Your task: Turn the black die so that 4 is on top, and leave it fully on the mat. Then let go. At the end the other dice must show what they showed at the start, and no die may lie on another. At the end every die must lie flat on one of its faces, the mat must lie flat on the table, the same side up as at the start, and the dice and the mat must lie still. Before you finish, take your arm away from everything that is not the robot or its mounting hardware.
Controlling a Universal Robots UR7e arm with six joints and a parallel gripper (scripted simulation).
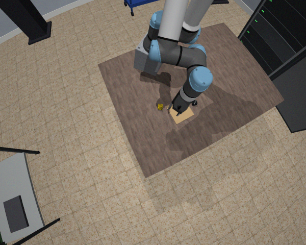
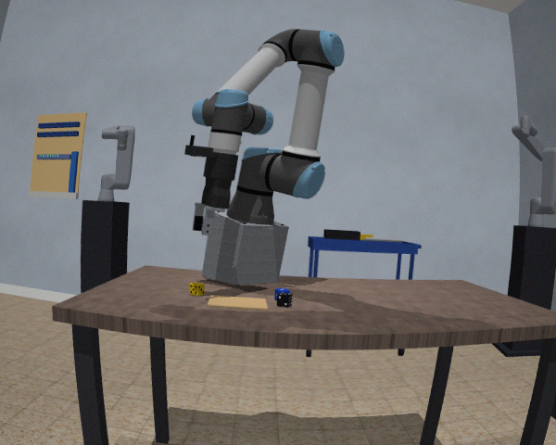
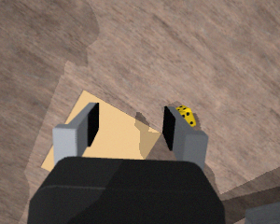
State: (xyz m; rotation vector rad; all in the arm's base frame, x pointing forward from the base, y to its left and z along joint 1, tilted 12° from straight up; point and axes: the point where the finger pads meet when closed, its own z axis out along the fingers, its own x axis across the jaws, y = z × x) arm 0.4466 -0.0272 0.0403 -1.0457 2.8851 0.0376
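Right now my hand is 17 cm above the yellow die, 10 cm past it and 4 cm to the left of it. Also, from my hand: blue die: 18 cm to the left, 17 cm below, 14 cm behind; then black die: 19 cm to the left, 17 cm below, 7 cm behind; then tan mat: 18 cm below, 8 cm to the left, 4 cm behind.
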